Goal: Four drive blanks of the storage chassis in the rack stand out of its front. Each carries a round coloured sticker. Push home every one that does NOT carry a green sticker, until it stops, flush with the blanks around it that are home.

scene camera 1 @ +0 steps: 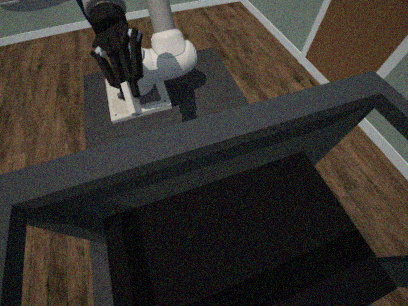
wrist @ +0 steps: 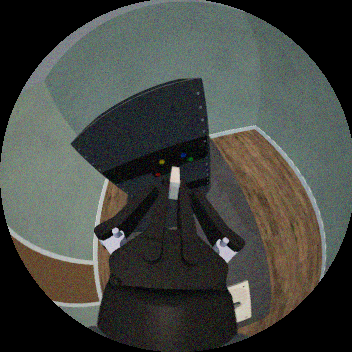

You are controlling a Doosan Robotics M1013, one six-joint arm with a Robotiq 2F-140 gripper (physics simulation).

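Places are measured from the arm's base along level axes (x ahead, y left, z up), in centimetres.
Where they show: gripper, between the fingertips: (scene camera 1: 136,114) (wrist: 174,173); arm's base, origin of its link: (scene camera 1: 142,92).
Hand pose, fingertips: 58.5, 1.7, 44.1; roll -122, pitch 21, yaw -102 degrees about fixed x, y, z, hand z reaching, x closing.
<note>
Things, the pixels of their centre, and the offset from my fingertips, as dx, dy, dz. Level surfaces: height alone.
- yellow sticker, middle of its body: (wrist: 161,161) +12.3, +5.3, -6.8
- blue sticker, middle of its body: (wrist: 182,154) +12.5, -2.5, -6.8
- green sticker, middle of its body: (wrist: 190,158) +12.5, -4.6, -9.7
- red sticker, middle of its body: (wrist: 157,174) +12.2, +9.3, -12.5
- dark grey mat, height of its surface: dz -48.1
The dark rack (scene camera 1: 210,127) (wrist: 150,117) shows its sticker-bearing front in the wrist view. On the dark chassis front there are a yellow sticker (wrist: 162,162), a blue sticker (wrist: 183,155), a green sticker (wrist: 191,159) and a red sticker (wrist: 158,174) at lower left. The blanks' edges and how far each stands out are too dark and small to tell. My gripper (scene camera 1: 129,90) (wrist: 174,173) is shut, with a pale, block-shaped tip (wrist: 174,182) standing out at its fingertips. In the scene view it is apart from the rack, over the robot's base plate.
The arm's white base plate (scene camera 1: 119,110) (wrist: 244,300) stands on a dark grey mat (scene camera 1: 220,75) (wrist: 250,240). The white arm joint (scene camera 1: 175,55) is beside the gripper. Wooden floor (scene camera 1: 45,110) (wrist: 290,215) surrounds the mat. Greenish walls (wrist: 295,75) stand behind the rack.
</note>
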